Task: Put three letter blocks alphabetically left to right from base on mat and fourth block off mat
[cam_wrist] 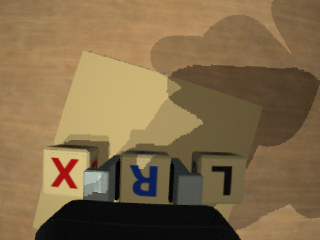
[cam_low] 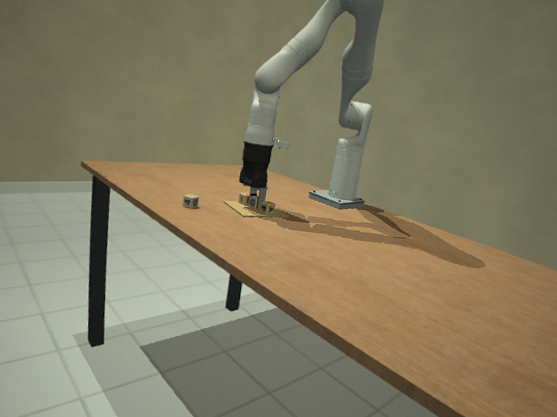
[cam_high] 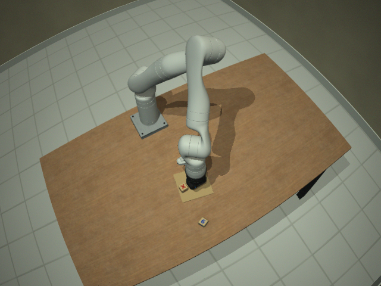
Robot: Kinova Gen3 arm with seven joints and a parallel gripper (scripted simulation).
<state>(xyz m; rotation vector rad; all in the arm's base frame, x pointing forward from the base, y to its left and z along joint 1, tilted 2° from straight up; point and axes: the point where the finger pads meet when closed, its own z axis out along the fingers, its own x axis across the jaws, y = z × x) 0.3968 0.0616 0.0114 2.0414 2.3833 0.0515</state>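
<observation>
Right now my hand is 20 mm above the mat. Also, from my hand: block: 180 mm ahead, 40 mm to the right, 10 mm below.
</observation>
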